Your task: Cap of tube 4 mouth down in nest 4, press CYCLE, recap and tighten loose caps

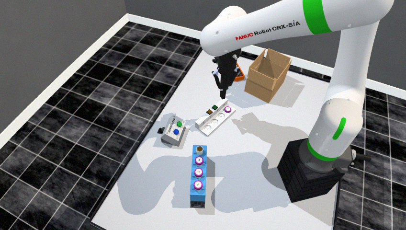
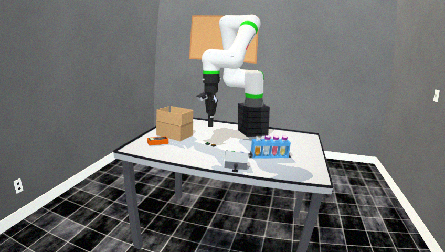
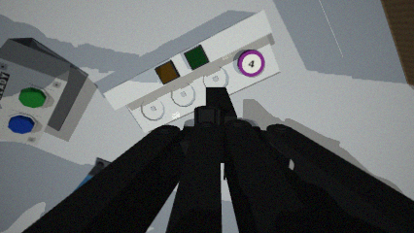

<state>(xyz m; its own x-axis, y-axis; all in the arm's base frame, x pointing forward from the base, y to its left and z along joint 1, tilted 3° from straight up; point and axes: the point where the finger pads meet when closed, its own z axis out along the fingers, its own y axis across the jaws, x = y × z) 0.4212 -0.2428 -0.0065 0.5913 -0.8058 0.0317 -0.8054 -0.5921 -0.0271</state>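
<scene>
Now: hand 17 cm short of the blue cycle key, 20 cm to the right of it and 11 cm above it. From my hand the other things lie so: green ready key 17 cm ahead, 15 cm to the left, 11 cm below; then table edge 30 cm ahead, 7 cm to the left, 17 cm below; then grey key housing 18 cm ahead, 17 cm to the left, 12 cm below.
</scene>
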